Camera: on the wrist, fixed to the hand. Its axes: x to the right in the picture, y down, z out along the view.
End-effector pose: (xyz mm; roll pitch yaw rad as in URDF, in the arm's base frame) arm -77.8 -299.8 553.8 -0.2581 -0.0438 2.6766
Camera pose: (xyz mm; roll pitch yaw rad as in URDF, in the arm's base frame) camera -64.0 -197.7 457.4 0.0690 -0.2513 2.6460
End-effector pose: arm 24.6 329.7 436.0 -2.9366 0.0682 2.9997
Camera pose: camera -19.2 292.0 564.7 -2.5952 0.2396 3.1221
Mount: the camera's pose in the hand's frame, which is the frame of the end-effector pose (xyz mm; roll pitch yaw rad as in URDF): 29.2 -69.3 -119.4 0.3306 -0.1928 -0.0829
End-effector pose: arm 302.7 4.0 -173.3 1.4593 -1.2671 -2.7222
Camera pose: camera 268.3 -132.8 -170.0 2.2698 -1.1569 3.0420
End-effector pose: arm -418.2 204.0 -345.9 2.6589 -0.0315 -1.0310
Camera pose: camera -304.2 241.0 -271.4 2.9802 0.1775 -1.0482
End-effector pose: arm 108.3 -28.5 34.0 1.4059 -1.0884 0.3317
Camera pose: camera 160.1 101.9 19.1 2.0646 -1.0045 -0.0550
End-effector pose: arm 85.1 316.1 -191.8 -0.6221 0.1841 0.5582
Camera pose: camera 167.3 219.0 -252.8 -0.2958 -0.0206 0.6038
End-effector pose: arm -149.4 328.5 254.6 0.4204 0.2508 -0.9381
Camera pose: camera -164.5 324.6 114.4 0.7156 0.1056 -1.0920
